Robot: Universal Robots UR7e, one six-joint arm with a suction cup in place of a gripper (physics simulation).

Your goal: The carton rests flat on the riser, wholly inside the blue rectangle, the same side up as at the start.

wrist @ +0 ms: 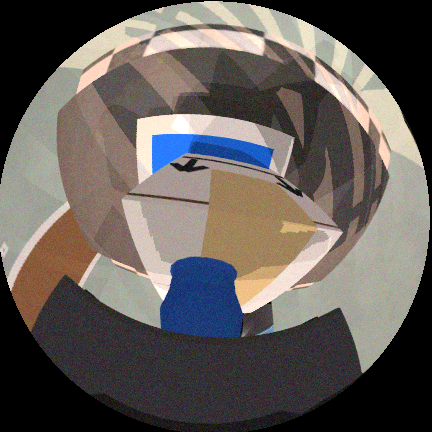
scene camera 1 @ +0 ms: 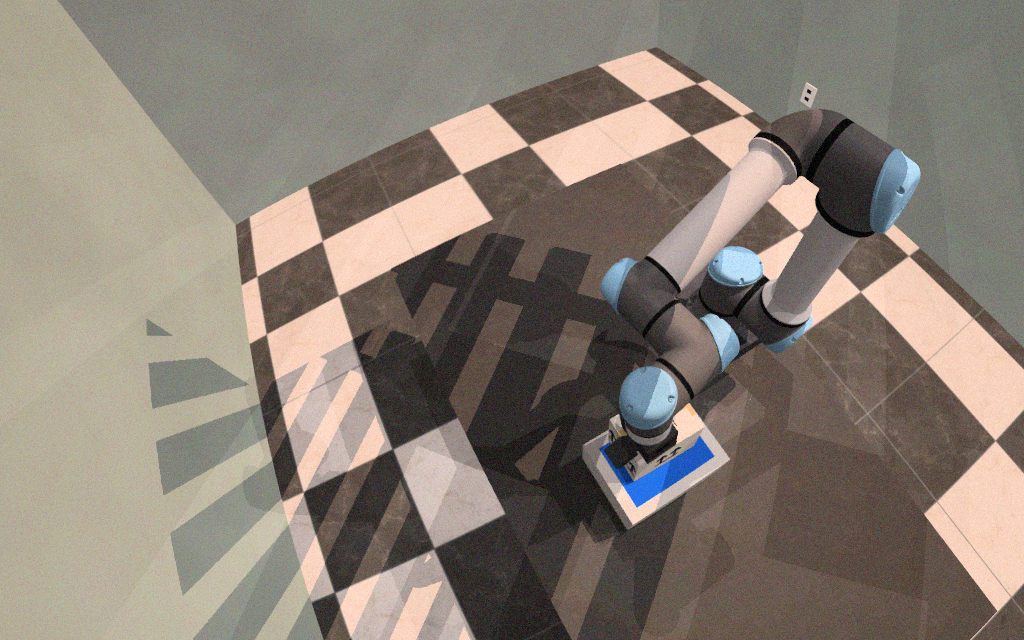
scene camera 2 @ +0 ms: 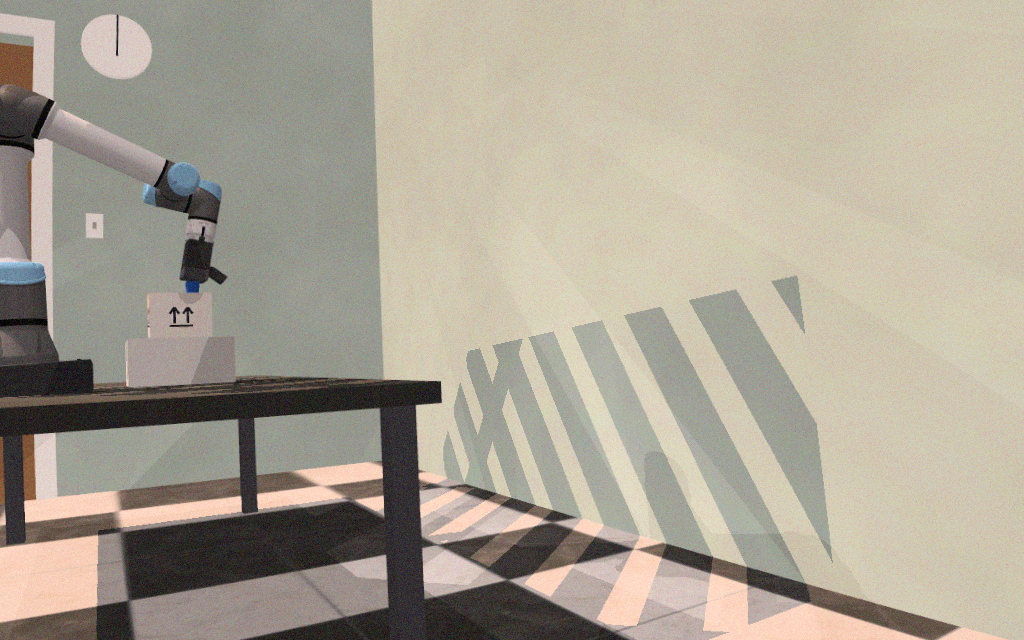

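Where they show: hand, tool point: (wrist: 205, 264); arm's base, link origin: (scene camera 2: 19, 366).
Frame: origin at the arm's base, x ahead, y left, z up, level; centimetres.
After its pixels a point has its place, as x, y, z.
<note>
A white carton (scene camera 1: 690, 428) @(31.0, 22.6, 18.1) (scene camera 2: 179, 314) @(34.8, 13.0, 12.0) (wrist: 250, 225) @(42.7, 18.4, 18.0) with a tan top and black up-arrows on its side stands upright on the pale riser (scene camera 1: 629, 508) @(47.2, 27.6, 6.0) (scene camera 2: 174, 361) @(33.1, 11.3, 0.0) (wrist: 241, 127) @(47.1, 17.6, 6.0). It sits toward the back of the blue rectangle (scene camera 1: 671, 476) @(36.2, 27.1, 6.0) (wrist: 173, 146) @(44.1, 25.3, 6.0), and a strip of blue shows in front of it. My blue suction cup (scene camera 2: 191, 286) (wrist: 200, 294) presses straight down on the carton's top, near one edge. In scene camera 1 the wrist hides the cup. The carton's base still rests on the riser.
The riser stands on a dark slatted table (scene camera 2: 257, 398) @(34.3, -68.4, -6.9) with dark legs (scene camera 2: 402, 516). The arm reaches in from its base (scene camera 1: 733, 288) @(3.6, 4.3, 20.3) behind the riser. Walls close the room on two sides, and a checkered floor lies below.
</note>
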